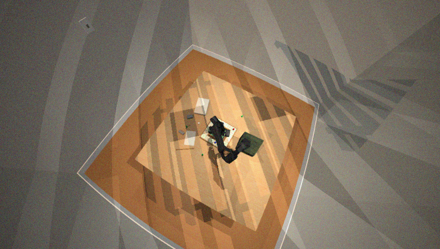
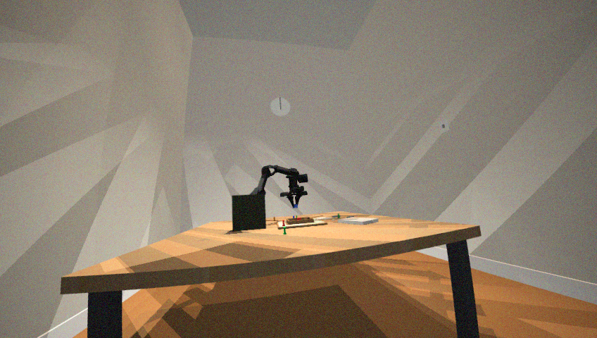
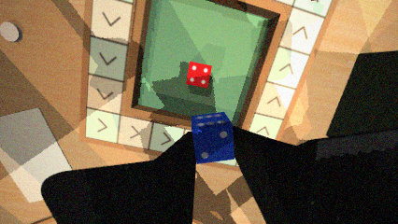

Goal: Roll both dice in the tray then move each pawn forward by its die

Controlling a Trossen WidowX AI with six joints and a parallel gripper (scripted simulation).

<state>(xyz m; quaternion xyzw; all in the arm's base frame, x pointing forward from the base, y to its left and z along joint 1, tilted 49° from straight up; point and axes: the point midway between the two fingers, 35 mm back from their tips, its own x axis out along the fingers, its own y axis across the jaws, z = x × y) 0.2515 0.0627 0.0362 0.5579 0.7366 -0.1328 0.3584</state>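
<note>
Right now the red pawn is 9 cm behind my gripper tip, 16 cm to the right of it and 8 cm below it. The rest, counted from my gripper tip: green tray (2 cm ahead, 5 cm to the right, 10 cm below); white pad (34 cm ahead, 21 cm to the right, 10 cm below).
</note>
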